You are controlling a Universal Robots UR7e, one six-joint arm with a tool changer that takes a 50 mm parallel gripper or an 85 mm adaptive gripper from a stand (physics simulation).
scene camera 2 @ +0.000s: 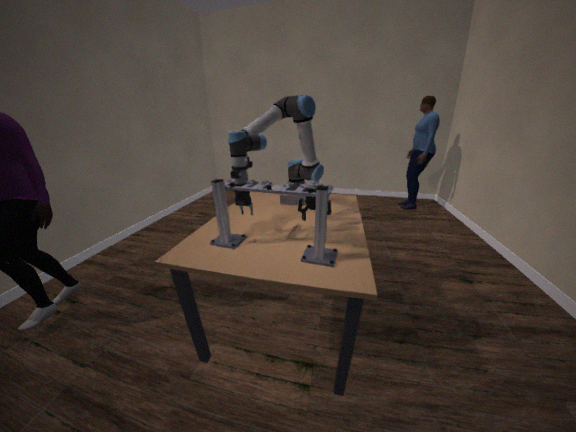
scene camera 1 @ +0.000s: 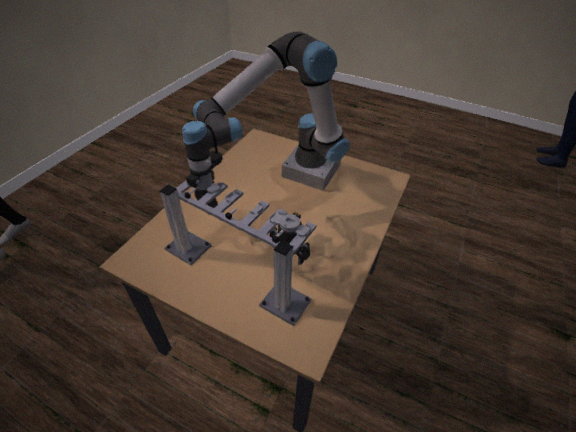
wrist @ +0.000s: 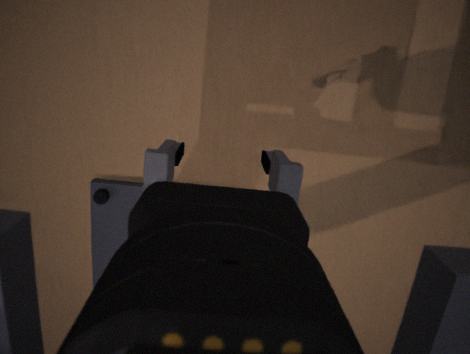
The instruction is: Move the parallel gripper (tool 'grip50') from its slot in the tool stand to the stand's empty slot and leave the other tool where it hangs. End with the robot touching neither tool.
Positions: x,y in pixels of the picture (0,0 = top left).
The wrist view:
parallel gripper: 201,262
tool stand: 430,310
